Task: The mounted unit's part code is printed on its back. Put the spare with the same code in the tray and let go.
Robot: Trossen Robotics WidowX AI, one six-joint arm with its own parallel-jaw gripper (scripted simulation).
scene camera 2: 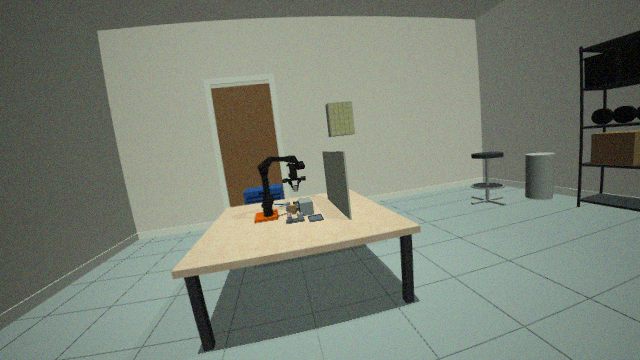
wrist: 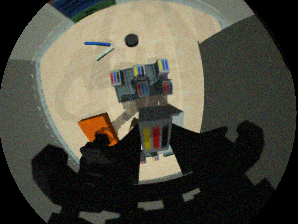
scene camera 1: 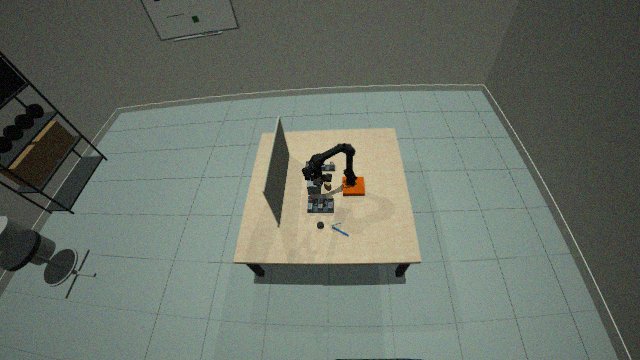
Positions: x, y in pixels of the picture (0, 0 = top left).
Labels:
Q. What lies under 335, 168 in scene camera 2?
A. A grey panel.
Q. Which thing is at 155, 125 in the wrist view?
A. A spare.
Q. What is my gripper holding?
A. A spare.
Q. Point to a grey panel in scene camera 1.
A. At 275, 177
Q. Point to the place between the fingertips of my gripper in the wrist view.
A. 151, 124

